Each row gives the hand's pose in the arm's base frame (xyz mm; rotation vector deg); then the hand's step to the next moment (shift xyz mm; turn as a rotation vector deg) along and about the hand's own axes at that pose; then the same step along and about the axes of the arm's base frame.
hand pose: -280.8 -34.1 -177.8 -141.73 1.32 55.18
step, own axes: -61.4 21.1 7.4 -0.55 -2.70 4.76
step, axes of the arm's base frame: -54.8 -24.9 25.6 -2.93 4.40 -1.51
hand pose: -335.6 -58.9 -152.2 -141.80 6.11 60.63
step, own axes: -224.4 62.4 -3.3 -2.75 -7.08 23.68
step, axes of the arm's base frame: -170.6 -80.1 136.9 -16.09 16.20 -9.85
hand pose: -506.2 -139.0 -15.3 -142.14 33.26 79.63
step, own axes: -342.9 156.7 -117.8 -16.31 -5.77 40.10
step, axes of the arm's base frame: -142.0 -109.3 352.0 -35.51 24.50 -6.81
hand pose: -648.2 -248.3 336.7 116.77 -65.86 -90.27
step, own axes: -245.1 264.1 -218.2 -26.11 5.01 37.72
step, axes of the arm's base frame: 77.9 -28.4 413.0 -38.29 24.59 7.68
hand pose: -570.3 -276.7 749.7 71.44 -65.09 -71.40
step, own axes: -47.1 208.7 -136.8 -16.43 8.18 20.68
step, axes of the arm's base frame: 141.6 38.3 207.3 -20.89 15.26 9.77
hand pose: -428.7 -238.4 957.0 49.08 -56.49 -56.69
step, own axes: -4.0 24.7 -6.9 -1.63 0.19 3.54
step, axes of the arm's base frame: 12.2 12.6 19.2 -3.63 1.12 0.88
